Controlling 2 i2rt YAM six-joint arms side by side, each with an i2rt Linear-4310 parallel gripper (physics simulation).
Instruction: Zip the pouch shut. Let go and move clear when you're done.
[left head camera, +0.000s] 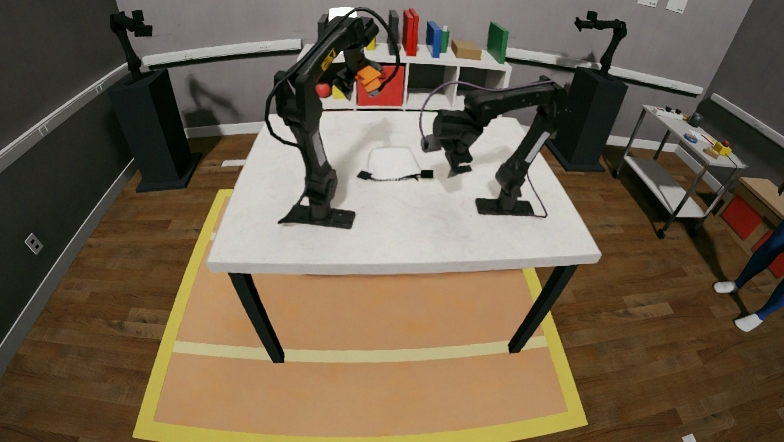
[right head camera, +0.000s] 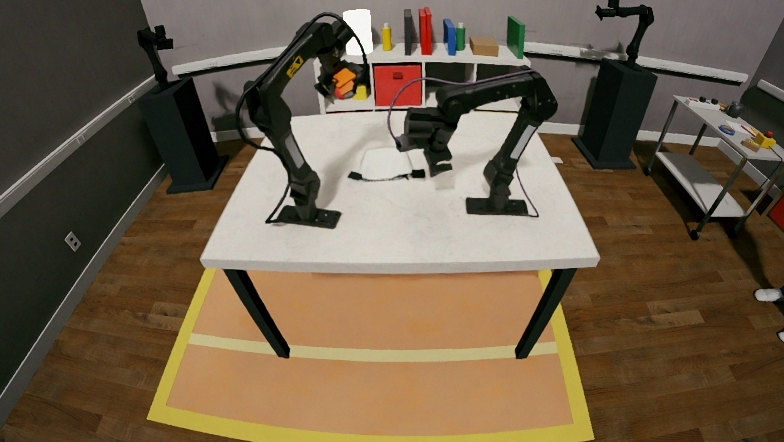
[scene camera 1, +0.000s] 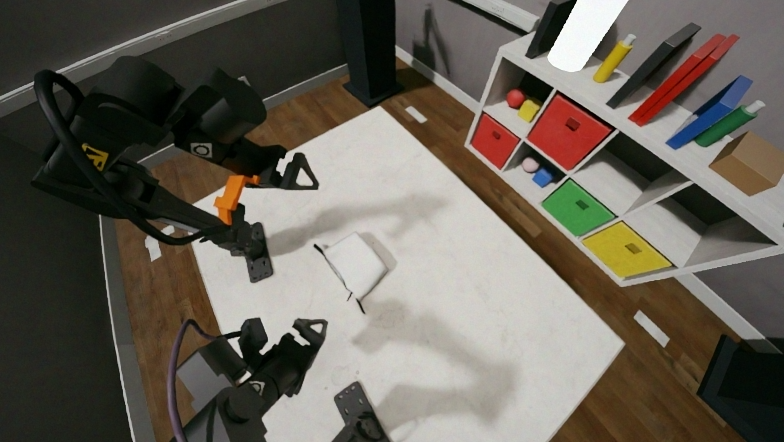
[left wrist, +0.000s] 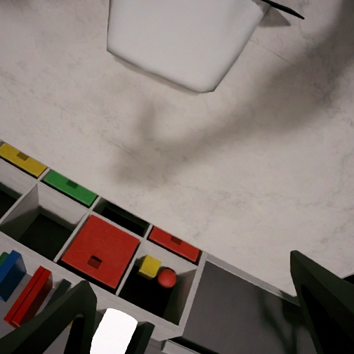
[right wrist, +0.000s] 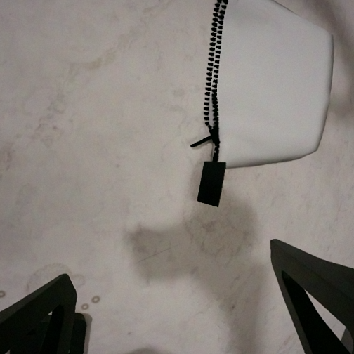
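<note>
A white pouch (left head camera: 392, 161) (right head camera: 385, 163) (scene camera 1: 355, 264) (left wrist: 180, 45) (right wrist: 275, 90) lies flat on the table. In the right wrist view, its black zip (right wrist: 214, 65) shows two separate rows of teeth running up from the slider (right wrist: 214, 134). The thin pull (right wrist: 201, 142) sticks out to the left, near the black end tab (right wrist: 211, 184). The other end tab (left wrist: 286, 9) shows in the left wrist view. My left gripper (left wrist: 186, 277) is open and empty, high above the table. My right gripper (right wrist: 168, 268) (left head camera: 460, 169) is open and empty, above the table beside the pouch's right-hand end tab, touching nothing.
A white shelf unit (left head camera: 458, 59) with coloured bins and books stands behind the table (left head camera: 395, 241). Both arm bases (left head camera: 332, 217) (left head camera: 504, 206) stand on the table, on either side of the pouch. A metal cart (left head camera: 667, 186) stands to the right.
</note>
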